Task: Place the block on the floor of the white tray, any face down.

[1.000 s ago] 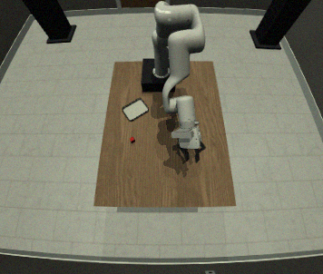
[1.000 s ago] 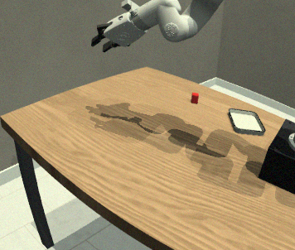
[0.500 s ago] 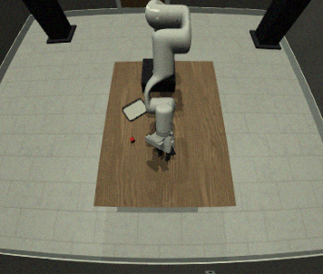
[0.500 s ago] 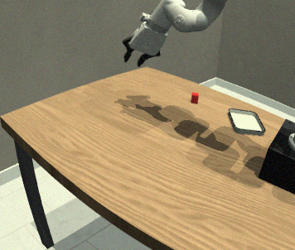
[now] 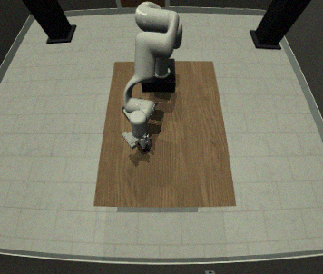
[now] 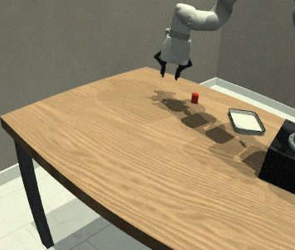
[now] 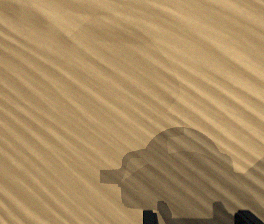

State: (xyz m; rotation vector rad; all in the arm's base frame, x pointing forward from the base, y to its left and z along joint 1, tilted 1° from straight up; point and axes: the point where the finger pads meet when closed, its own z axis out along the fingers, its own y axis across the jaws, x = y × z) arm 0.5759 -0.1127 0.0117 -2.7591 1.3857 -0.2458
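The small red block is 70 mm behind my hand, 90 mm to the right of it and 100 mm below it. From my hand the other things lie so: white tray: 310 mm behind, 80 mm to the right, 100 mm below.
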